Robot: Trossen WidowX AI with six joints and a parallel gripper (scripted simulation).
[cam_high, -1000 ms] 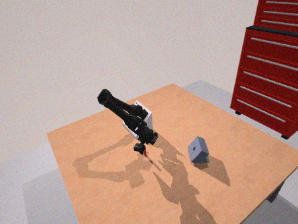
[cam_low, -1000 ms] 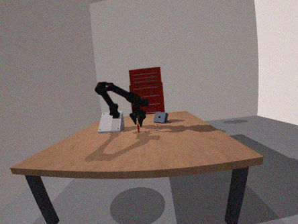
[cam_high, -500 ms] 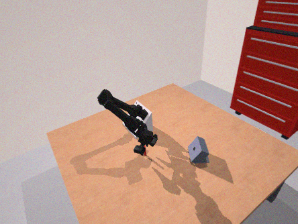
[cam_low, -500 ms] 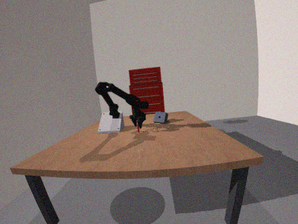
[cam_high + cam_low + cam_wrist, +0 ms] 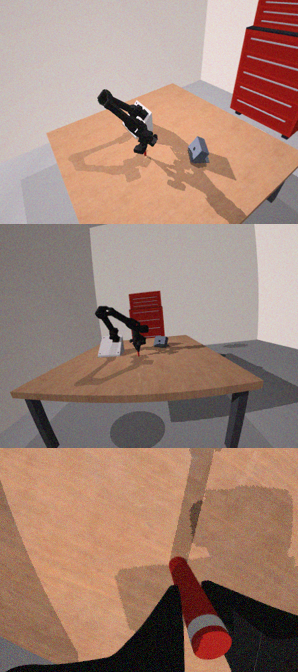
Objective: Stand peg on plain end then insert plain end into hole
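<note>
Now: gripper tip 280 mm to the right of the grey sloped panel, 180 mm short of it and 10 mm below it. The rest, counted from my gripper tip: peg (20 mm above).
</note>
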